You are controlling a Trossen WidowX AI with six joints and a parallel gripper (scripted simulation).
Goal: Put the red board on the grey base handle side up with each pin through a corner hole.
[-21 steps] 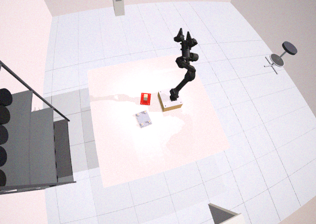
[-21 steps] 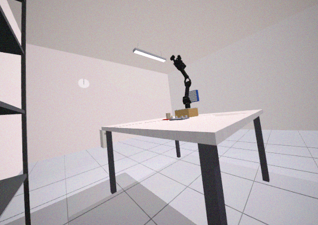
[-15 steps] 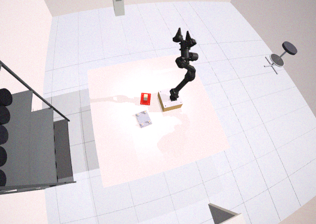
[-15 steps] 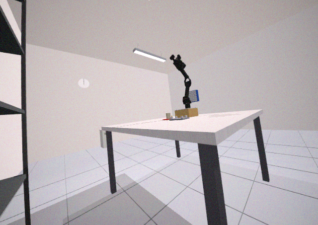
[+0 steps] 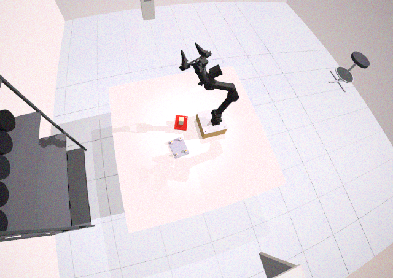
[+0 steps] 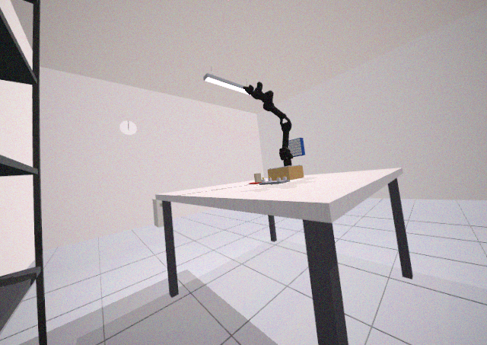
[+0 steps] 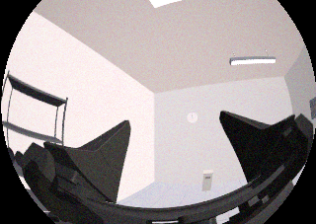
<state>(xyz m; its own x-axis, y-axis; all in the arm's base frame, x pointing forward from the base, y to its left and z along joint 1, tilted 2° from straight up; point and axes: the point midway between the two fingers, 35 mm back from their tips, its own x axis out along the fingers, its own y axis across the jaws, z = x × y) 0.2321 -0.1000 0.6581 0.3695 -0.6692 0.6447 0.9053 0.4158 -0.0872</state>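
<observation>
Right now my gripper tip is 760 mm above the red board, 50 mm to the right of it and 30 mm short of it. Round my gripper tip: grey base: 770 mm below, 270 mm to the left, 90 mm ahead.
</observation>
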